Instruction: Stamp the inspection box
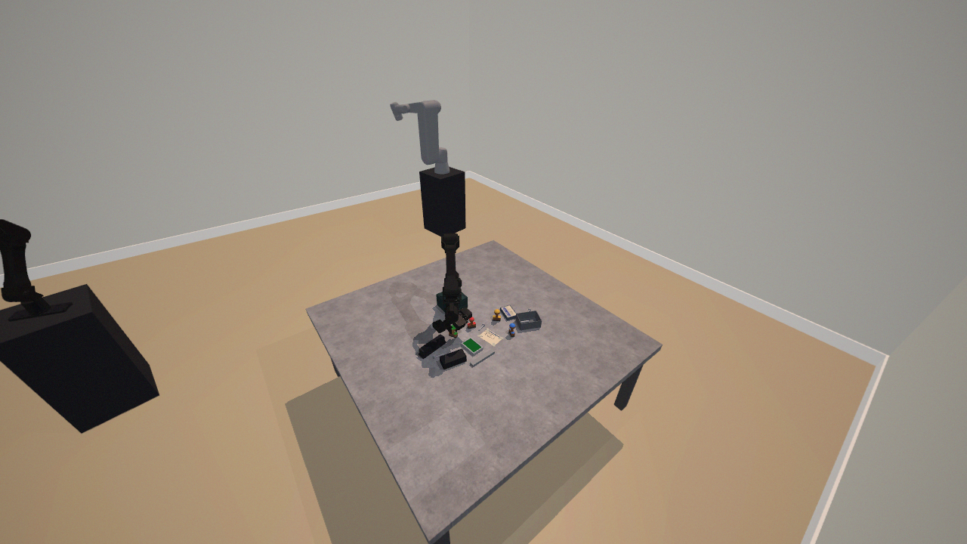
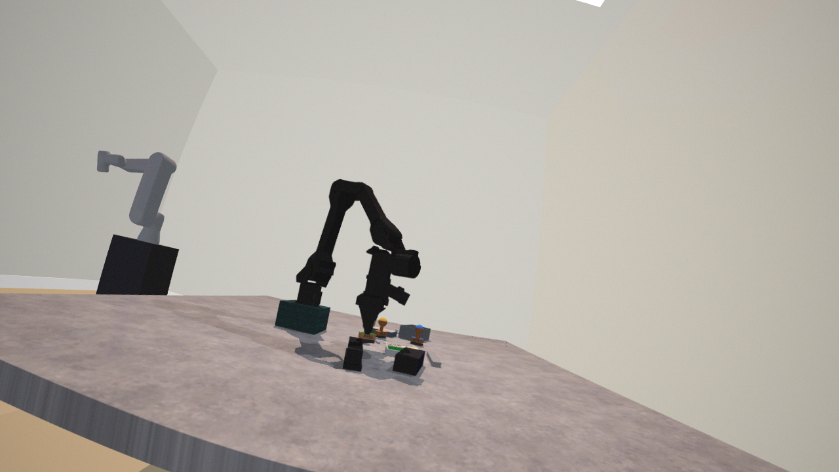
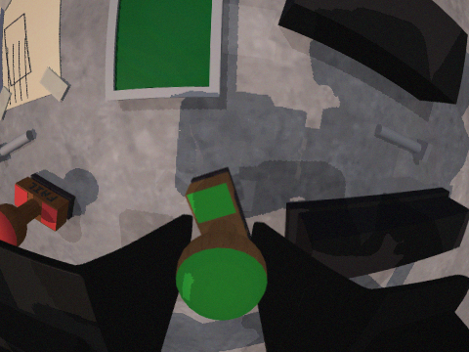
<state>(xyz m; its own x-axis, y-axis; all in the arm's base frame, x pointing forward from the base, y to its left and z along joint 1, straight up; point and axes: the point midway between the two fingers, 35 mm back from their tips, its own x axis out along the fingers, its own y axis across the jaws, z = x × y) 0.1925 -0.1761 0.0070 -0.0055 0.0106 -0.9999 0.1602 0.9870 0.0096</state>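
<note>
Now: gripper tip 10 cm short of the green ink pad, 3 cm to the right of it and 4 cm above it. From my gripper tip the other things lie so: green stamp (right at my gripper tip); then red stamp (12 cm to the left, 3 cm below); then black block (3 cm behind, 11 cm to the right, 3 cm below).
</note>
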